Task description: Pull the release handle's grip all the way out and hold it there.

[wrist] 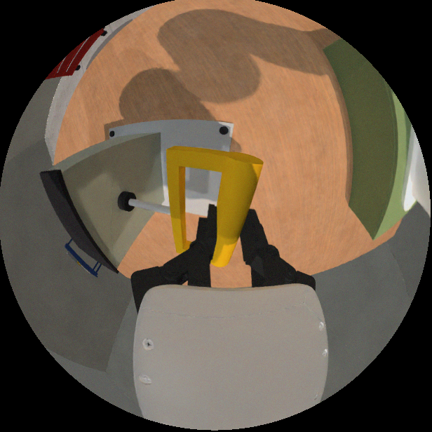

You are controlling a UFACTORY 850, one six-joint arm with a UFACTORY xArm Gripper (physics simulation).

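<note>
The release handle's yellow grip (239,192) is a loop with a thick round bar on its right side, in the middle of the wrist view. A pale rod (150,205) runs from the loop's left side to a black collar (127,201) on the beige-grey housing (112,175). A length of rod shows between collar and loop. My gripper (228,218) is shut on the thick bar, with one black finger inside the loop and the other on the bar's right side. The left finger hides part of the loop's lower end.
A light grey base plate (195,131) with dark bolts lies behind the grip. The housing has a dark front panel (75,215) with a blue handle (81,260). A green block (365,125) stands at the right, and a red slatted thing (77,57) is at the upper left.
</note>
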